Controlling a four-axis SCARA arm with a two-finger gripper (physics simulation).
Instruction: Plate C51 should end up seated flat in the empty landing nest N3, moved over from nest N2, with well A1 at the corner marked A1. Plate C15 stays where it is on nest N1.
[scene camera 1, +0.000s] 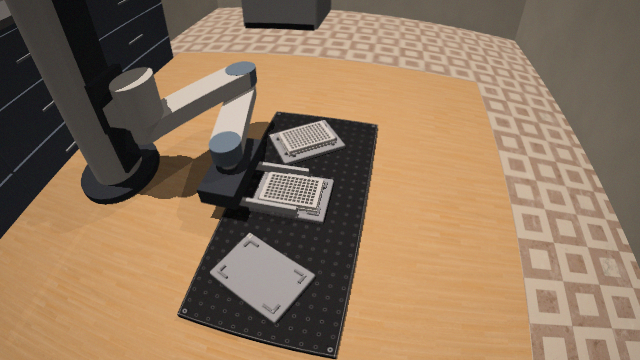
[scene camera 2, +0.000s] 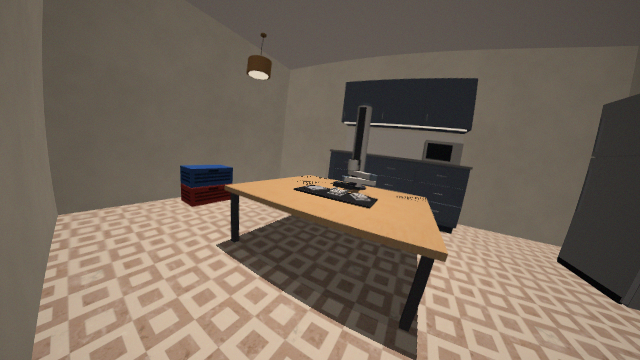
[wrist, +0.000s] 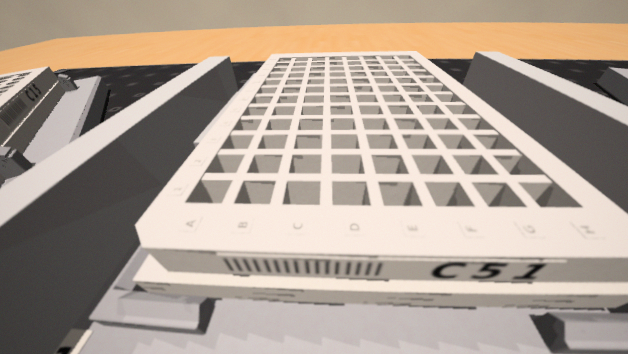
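Observation:
Plate C51 (scene camera 1: 291, 190) (wrist: 350, 215), a white 96-well plate, is level between the fingers of my gripper (scene camera 1: 303, 191) (wrist: 347, 77), which is shut on its long sides. It is low at grey nest N2 (scene camera 1: 326, 204) (wrist: 310, 335), close to the corner blocks; whether it touches the nest is unclear. Its row A, column 1 corner is at the near left in the wrist view. Plate C15 (scene camera 1: 307, 137) (wrist: 25, 105) sits on nest N1 (scene camera 1: 290, 158) (wrist: 65, 117). Nest N3 (scene camera 1: 262, 277) is empty, turned at an angle, with four corner brackets and a small pale mark at its far corner.
The nests stand on a black perforated board (scene camera 1: 320, 320) on the wooden table (scene camera 1: 425, 225) (scene camera 2: 390, 220). The arm's column (scene camera 1: 75, 100) (scene camera 2: 363, 135) rises behind the board. Blue and red crates (scene camera 2: 206, 185), dark cabinets and a grey fridge (scene camera 2: 605, 200) stand away from the table.

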